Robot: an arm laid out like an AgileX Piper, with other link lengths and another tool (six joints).
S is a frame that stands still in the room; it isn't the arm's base.
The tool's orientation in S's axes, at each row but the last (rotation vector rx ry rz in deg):
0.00, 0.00, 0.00
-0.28, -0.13, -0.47
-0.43, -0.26, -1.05
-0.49, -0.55, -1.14
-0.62, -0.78, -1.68
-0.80, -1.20, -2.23
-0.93, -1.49, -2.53
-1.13, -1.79, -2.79
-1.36, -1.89, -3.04
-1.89, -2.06, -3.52
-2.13, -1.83, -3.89
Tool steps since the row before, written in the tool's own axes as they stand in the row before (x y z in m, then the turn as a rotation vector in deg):
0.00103, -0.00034, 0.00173, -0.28, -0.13, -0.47
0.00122, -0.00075, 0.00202, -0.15, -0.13, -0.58
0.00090, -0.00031, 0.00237, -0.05, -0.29, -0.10
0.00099, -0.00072, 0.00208, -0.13, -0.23, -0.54
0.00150, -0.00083, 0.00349, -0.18, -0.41, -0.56
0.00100, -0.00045, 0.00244, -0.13, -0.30, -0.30
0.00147, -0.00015, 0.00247, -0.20, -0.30, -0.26
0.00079, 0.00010, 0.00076, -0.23, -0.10, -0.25
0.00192, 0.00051, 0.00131, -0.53, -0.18, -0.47
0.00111, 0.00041, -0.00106, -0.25, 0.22, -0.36
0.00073, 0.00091, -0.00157, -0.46, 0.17, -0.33
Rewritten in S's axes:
0.00103, -0.00034, 0.00173, -0.28, -0.13, -0.47
0.00121, -0.00075, 0.00203, -0.15, -0.13, -0.58
0.00088, -0.00031, 0.00238, -0.05, -0.29, -0.10
0.00096, -0.00072, 0.00210, -0.13, -0.23, -0.54
0.00143, -0.00084, 0.00352, -0.18, -0.41, -0.56
0.00093, -0.00045, 0.00247, -0.14, -0.30, -0.30
0.00140, -0.00017, 0.00251, -0.21, -0.30, -0.26
0.00077, 0.00008, 0.00078, -0.23, -0.09, -0.26
0.00190, 0.00044, 0.00136, -0.52, -0.16, -0.48
0.00117, 0.00031, -0.00103, -0.22, 0.22, -0.38
0.00084, 0.00080, -0.00158, -0.44, 0.19, -0.35

